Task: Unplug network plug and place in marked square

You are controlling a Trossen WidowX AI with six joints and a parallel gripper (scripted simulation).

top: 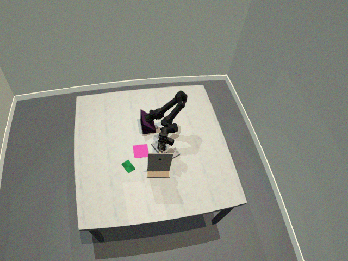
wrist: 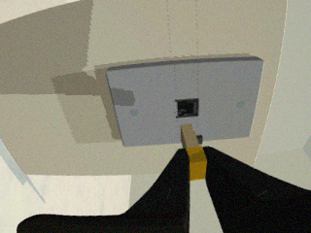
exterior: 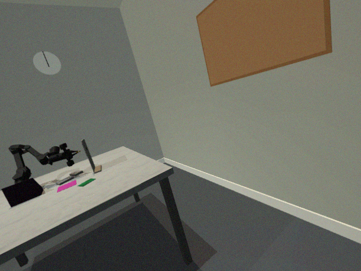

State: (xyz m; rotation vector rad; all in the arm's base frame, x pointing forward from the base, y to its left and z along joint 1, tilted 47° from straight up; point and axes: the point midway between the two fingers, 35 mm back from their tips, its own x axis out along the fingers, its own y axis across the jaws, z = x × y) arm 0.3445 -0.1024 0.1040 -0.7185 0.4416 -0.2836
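The marked square is 200 mm below my gripper tip, 150 mm behind it and 100 mm to the right of it. Round my gripper tip: grey upright panel (70 mm below, 70 mm ahead, 20 mm to the right); network plug (10 mm ahead); green flat card (230 mm to the right, 200 mm below, 40 mm behind).
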